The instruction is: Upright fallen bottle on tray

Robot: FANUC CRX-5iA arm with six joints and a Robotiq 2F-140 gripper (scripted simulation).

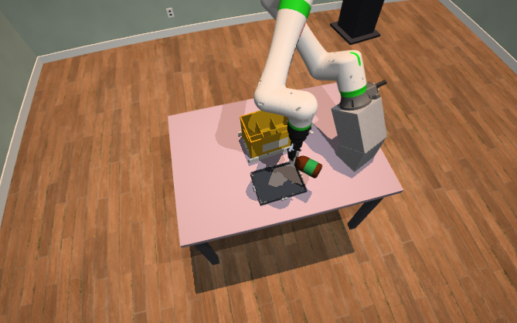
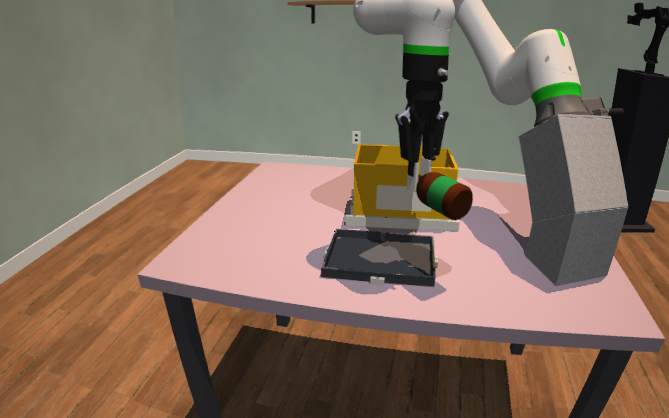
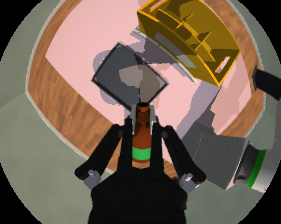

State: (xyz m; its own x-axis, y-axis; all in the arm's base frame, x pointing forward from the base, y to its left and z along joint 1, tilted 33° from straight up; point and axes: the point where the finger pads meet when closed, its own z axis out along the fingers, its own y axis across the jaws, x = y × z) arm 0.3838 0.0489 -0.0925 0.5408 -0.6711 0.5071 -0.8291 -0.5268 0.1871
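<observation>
Right now the bottle is 3 cm behind my hand, 5 cm to the left of it and 2 cm below it. Round my hand: yellow crate: 27 cm to the right, 14 cm below; tray: 7 cm ahead, 21 cm below.
</observation>
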